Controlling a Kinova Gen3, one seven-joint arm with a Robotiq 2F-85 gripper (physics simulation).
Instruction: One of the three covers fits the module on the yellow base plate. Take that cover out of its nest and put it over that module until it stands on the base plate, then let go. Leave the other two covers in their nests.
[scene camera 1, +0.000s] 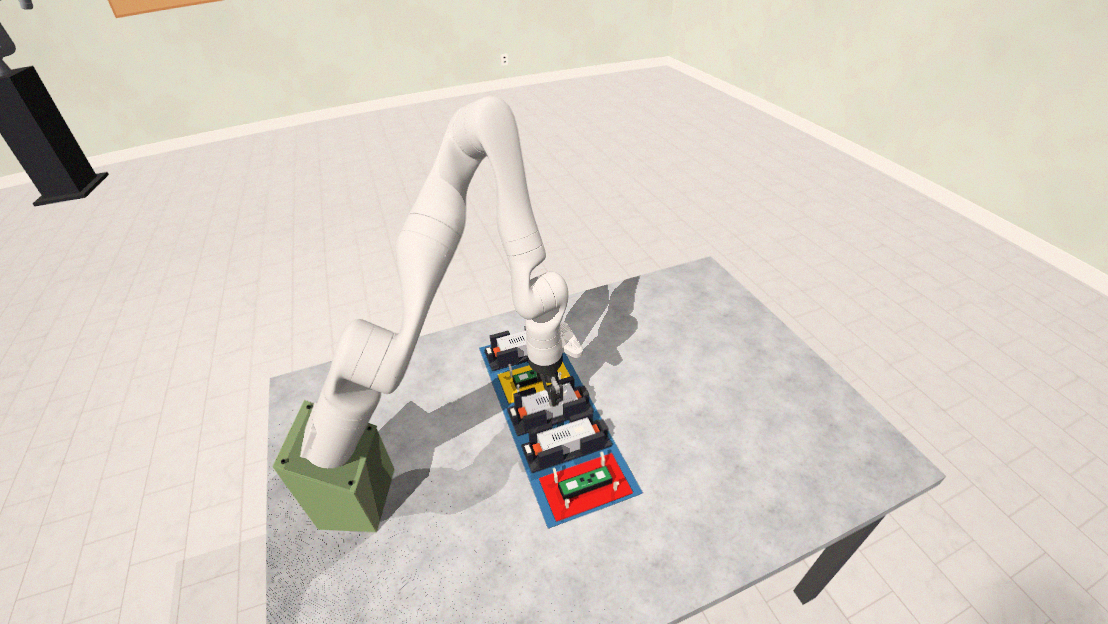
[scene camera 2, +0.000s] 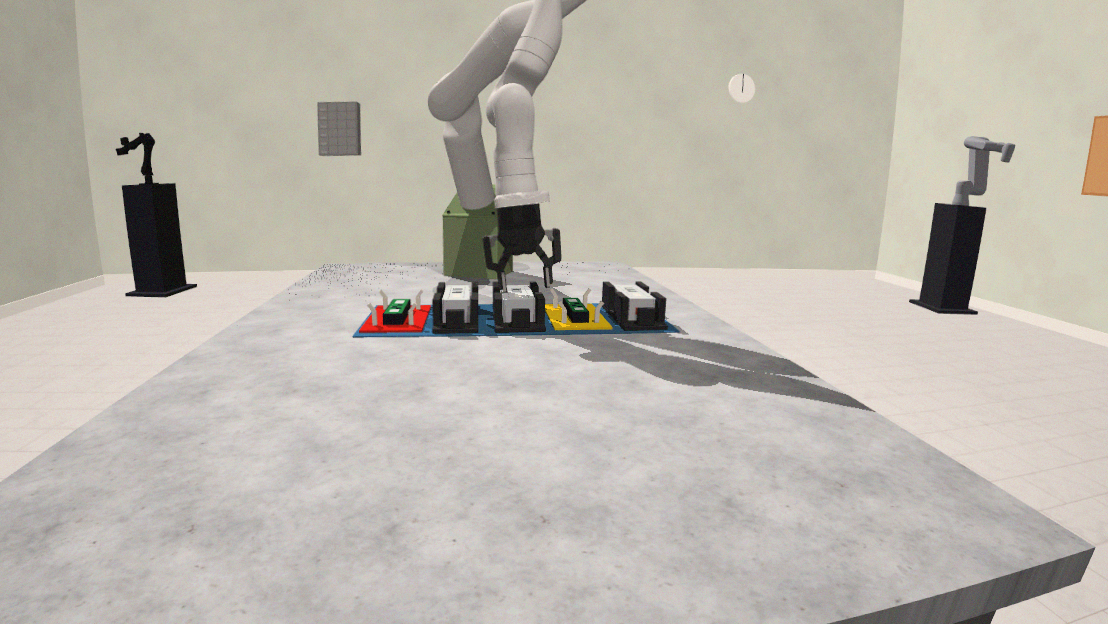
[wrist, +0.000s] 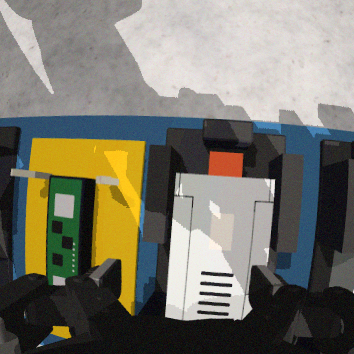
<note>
In view: the gripper (scene camera 2: 526, 289), a yellow base plate (wrist: 116, 211) and a blue board (wrist: 303, 160).
The gripper also shows in scene camera 1 (scene camera 1: 547, 391) and in the wrist view (wrist: 185, 280).
</note>
